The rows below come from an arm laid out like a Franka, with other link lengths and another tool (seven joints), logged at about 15 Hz.
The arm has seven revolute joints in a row. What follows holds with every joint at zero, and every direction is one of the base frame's.
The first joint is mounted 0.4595 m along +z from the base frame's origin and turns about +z.
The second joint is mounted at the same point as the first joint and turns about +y.
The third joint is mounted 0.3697 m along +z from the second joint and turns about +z.
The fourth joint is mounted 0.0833 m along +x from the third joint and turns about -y.
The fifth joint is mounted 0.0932 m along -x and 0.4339 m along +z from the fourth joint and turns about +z.
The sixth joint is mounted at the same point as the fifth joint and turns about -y.
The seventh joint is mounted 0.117 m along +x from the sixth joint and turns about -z.
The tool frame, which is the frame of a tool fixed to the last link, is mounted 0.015 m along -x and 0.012 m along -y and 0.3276 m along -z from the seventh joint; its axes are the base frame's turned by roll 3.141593, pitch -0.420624 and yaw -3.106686 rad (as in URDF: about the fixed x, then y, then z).
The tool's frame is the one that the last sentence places.
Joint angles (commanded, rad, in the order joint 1, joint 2, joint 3, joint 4, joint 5, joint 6, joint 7), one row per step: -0.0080 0.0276 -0.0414 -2.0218 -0.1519 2.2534 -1.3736; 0.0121 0.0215 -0.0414 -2.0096 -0.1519 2.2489 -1.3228; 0.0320 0.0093 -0.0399 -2.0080 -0.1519 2.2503 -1.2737; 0.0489 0.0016 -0.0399 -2.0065 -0.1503 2.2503 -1.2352; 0.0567 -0.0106 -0.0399 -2.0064 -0.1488 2.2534 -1.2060; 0.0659 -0.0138 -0.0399 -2.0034 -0.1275 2.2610 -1.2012; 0.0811 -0.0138 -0.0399 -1.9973 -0.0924 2.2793 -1.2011; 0.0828 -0.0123 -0.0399 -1.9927 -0.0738 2.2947 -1.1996; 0.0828 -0.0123 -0.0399 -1.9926 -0.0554 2.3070 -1.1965; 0.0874 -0.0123 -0.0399 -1.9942 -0.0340 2.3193 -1.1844; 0.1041 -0.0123 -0.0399 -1.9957 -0.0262 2.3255 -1.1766; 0.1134 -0.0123 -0.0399 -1.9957 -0.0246 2.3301 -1.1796; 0.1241 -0.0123 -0.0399 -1.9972 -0.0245 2.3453 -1.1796; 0.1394 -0.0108 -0.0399 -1.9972 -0.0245 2.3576 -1.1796; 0.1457 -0.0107 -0.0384 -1.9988 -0.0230 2.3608 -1.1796
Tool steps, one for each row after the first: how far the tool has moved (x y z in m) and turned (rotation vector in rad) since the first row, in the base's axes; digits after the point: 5 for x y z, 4 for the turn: 0.00441 0.01351 0.01097 0.0100 -0.0203 -0.0298; 0.00615 0.02844 0.02082 0.0214 -0.0414 -0.0556; 0.00692 0.04051 0.02708 0.0324 -0.0551 -0.0766; 0.00770 0.04629 0.03631 0.0421 -0.0736 -0.0971; 0.01069 0.05690 0.04121 0.0642 -0.0864 -0.1007; 0.01749 0.07466 0.04777 0.0992 -0.1078 -0.0987; 0.02299 0.07958 0.05242 0.1184 -0.1249 -0.1049; 0.02597 0.08289 0.05468 0.1371 -0.1362 -0.1149; 0.02809 0.08985 0.05579 0.1609 -0.1459 -0.1307; 0.02864 0.10346 0.05598 0.1717 -0.1490 -0.1248; 0.02962 0.11072 0.05701 0.1737 -0.1524 -0.1129; 0.03270 0.11906 0.05948 0.1766 -0.1650 -0.1009; 0.03522 0.13084 0.06121 0.1795 -0.1742 -0.0846; 0.03503 0.13692 0.06078 0.1817 -0.1748 -0.0774
